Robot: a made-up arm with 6 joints.
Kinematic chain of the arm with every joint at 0, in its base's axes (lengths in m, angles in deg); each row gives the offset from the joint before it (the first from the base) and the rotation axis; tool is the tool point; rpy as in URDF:
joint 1: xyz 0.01 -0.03 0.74 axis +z
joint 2: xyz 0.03 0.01 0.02 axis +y
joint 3: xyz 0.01 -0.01 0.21 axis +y
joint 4: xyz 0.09 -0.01 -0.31 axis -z
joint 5: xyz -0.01 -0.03 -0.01 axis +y
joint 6: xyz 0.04 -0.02 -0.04 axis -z
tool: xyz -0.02 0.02 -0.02 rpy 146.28 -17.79 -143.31
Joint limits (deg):
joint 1: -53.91..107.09
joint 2: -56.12..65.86
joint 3: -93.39..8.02
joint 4: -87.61..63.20
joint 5: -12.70..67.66
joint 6: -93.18..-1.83
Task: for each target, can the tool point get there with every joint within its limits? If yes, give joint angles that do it. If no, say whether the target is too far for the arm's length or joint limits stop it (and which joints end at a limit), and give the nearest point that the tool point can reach.
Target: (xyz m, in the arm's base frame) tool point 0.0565 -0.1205 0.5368
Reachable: yes | joints -30.17 39.67 -15.99 6.82 12.53 -38.03
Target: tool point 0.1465 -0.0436 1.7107
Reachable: no: too far | nearest point 0.1015 -0.0391 1.3059 | short by 0.407 m
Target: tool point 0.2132 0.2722 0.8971
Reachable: yes | joints 68.26 -14.02 -54.65 -27.09 50.66 -45.12
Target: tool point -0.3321 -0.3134 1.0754
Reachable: no: joint limits stop it (at a limit: joint 1, joint 2, joint 5, joint 6) | nearest point -0.0093 -0.1752 1.1651 | short by 0.362 m
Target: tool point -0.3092 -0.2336 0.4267
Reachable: no: joint limits stop it (at a limit: joint 1, joint 2, joint 5, joint 6) | nearest point -0.0535 -0.1142 0.5158 | short by 0.296 m
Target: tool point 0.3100 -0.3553 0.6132
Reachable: yes | joints -37.21 43.80 -66.56 -66.28 51.80 -55.75
